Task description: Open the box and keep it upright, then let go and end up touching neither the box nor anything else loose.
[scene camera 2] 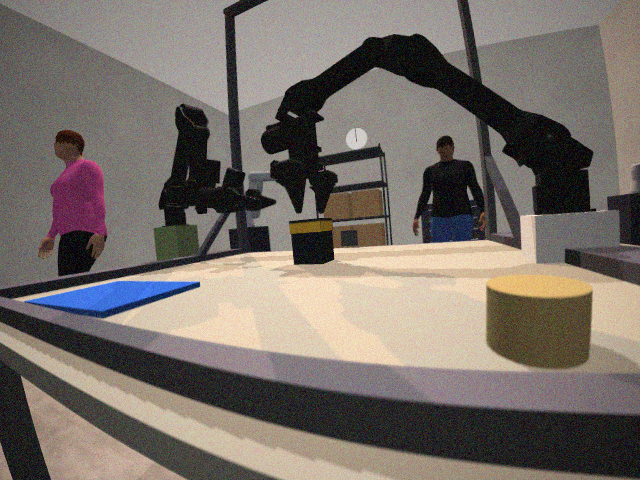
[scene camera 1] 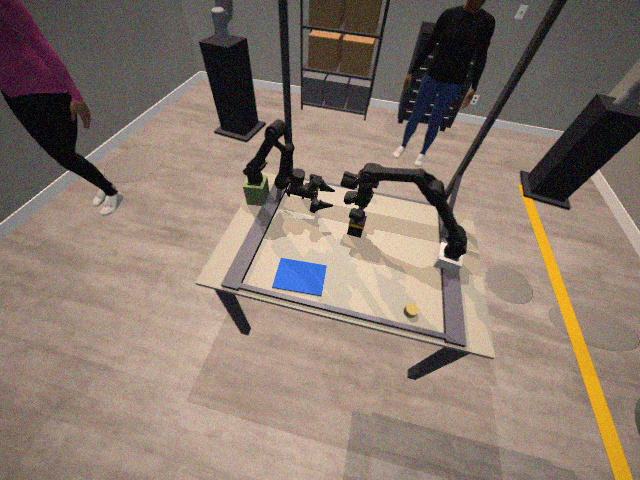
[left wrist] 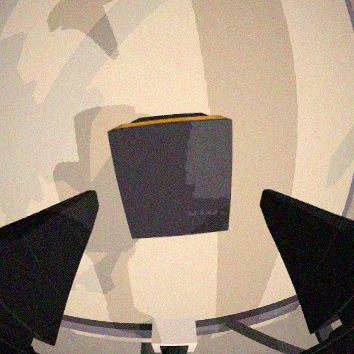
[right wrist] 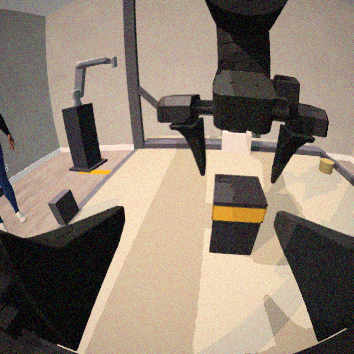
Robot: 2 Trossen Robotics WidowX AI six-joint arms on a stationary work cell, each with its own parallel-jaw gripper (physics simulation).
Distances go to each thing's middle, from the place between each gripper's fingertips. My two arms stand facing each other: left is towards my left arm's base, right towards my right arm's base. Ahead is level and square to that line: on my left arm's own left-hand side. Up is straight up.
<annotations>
My right gripper is now 370 mm short of the flat blue mat (scene camera 2: 101,301), 10 mm to the left of it and 150 mm above it.
Right now the flat blue mat is 34 cm ahead of my left hand, 14 cm to the right of it and 10 cm below it.
</annotations>
